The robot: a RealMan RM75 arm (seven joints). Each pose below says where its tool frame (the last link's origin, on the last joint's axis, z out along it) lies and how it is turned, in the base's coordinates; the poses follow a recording.
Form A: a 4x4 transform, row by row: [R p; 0 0 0 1], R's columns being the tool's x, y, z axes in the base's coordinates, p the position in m. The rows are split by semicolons.
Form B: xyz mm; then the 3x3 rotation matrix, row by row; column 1 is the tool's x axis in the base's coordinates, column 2 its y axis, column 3 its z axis. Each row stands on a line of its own. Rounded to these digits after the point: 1 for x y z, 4 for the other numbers.
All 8 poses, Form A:
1: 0.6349 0.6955 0.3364 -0.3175; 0.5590 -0.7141 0.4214 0.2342; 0.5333 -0.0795 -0.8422 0.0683; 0 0 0 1
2: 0.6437 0.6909 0.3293 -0.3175; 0.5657 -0.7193 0.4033 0.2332; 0.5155 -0.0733 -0.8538 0.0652; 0 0 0 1
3: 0.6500 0.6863 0.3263 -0.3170; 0.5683 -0.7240 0.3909 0.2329; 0.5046 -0.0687 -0.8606 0.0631; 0 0 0 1
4: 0.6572 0.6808 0.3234 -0.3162; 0.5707 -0.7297 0.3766 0.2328; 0.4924 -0.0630 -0.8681 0.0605; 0 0 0 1
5: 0.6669 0.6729 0.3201 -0.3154; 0.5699 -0.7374 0.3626 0.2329; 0.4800 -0.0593 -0.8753 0.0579; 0 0 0 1
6: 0.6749 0.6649 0.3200 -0.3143; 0.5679 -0.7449 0.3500 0.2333; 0.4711 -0.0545 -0.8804 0.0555; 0 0 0 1
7: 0.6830 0.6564 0.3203 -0.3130; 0.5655 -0.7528 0.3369 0.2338; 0.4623 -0.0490 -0.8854 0.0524; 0 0 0 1
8: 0.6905 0.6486 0.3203 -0.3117; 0.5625 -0.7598 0.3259 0.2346; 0.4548 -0.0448 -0.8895 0.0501; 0 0 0 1
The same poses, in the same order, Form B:
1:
-317.5 234.2 68.3
0.6349 0.6955 0.3364
0.5590 -0.7141 0.4214
0.5333 -0.0795 -0.8422

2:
-317.5 233.2 65.2
0.6437 0.6909 0.3293
0.5657 -0.7193 0.4033
0.5155 -0.0733 -0.8538

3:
-317.0 232.9 63.1
0.6500 0.6863 0.3263
0.5683 -0.7240 0.3909
0.5046 -0.0687 -0.8606

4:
-316.2 232.8 60.5
0.6572 0.6808 0.3234
0.5707 -0.7297 0.3766
0.4924 -0.0630 -0.8681

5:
-315.4 232.9 57.9
0.6669 0.6729 0.3201
0.5699 -0.7374 0.3626
0.4800 -0.0593 -0.8753

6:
-314.3 233.3 55.5
0.6749 0.6649 0.3200
0.5679 -0.7449 0.3500
0.4711 -0.0545 -0.8804

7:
-313.0 233.8 52.4
0.6830 0.6564 0.3203
0.5655 -0.7528 0.3369
0.4623 -0.0490 -0.8854

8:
-311.7 234.6 50.1
0.6905 0.6486 0.3203
0.5625 -0.7598 0.3259
0.4548 -0.0448 -0.8895

